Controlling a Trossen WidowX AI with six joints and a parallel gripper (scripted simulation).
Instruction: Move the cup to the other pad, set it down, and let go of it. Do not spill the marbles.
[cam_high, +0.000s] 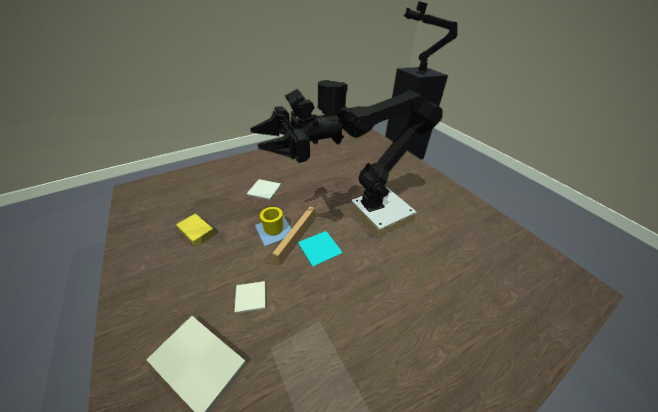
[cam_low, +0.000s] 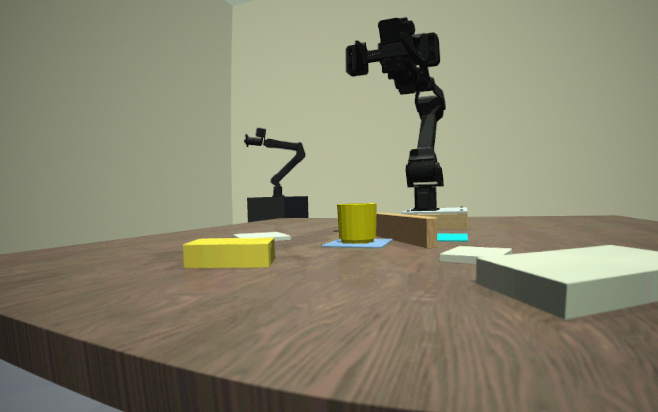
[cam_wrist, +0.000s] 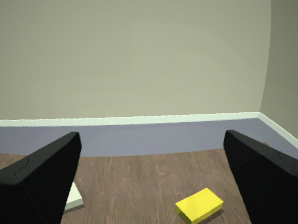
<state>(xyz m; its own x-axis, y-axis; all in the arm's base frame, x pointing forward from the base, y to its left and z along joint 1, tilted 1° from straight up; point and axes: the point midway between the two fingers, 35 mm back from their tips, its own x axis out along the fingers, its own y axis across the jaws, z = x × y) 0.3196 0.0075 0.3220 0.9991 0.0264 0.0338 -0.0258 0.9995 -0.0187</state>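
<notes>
Now: gripper tip 33 cm above the yellow cup, 6 cm to the left of it and 2 cm past it. From my gripper tip the other things lie so: green marble 35 cm below, 7 cm to the right, 1 cm behind; then red marble 35 cm below, 7 cm to the right, 2 cm behind; then wooden bar 35 cm below, 7 cm behind, 1 cm to the left.
</notes>
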